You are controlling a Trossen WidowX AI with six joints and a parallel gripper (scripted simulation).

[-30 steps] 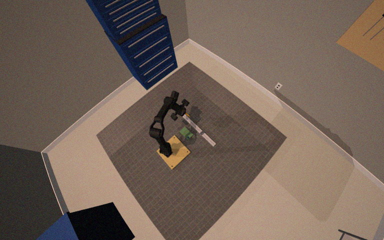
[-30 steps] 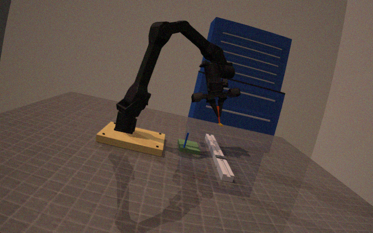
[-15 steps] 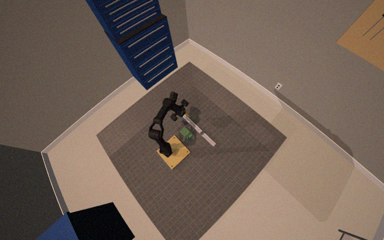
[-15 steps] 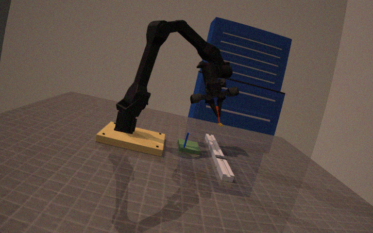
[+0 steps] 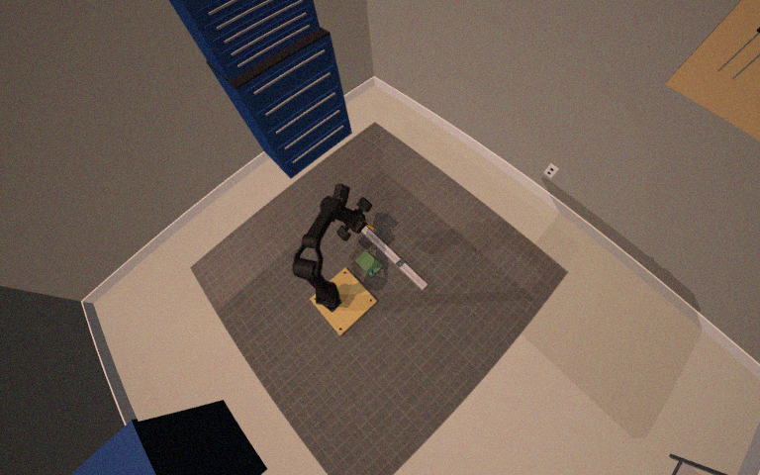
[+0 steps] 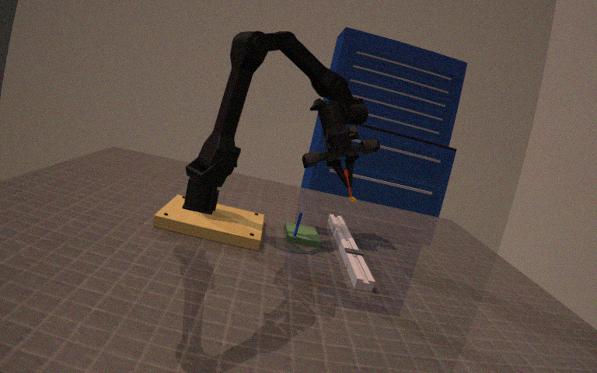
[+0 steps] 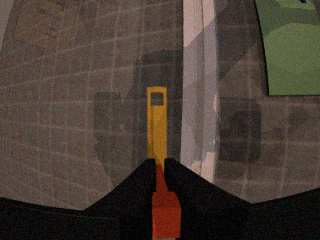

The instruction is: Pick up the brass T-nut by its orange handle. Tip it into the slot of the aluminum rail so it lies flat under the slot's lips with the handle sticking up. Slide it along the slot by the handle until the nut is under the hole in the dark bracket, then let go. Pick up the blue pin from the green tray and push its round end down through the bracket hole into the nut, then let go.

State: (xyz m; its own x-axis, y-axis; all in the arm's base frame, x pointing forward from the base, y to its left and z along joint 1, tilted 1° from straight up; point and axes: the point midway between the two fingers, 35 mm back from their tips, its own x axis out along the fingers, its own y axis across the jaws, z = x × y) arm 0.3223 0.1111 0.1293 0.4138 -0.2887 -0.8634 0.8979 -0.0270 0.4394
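My gripper tip is 20 mm to the left of the brass T-nut. From my gripper tip the other things lie so: green tray 120 mm to the right, 120 mm behind, 110 mm below; then blue pin 150 mm to the right, 130 mm behind, 90 mm below.
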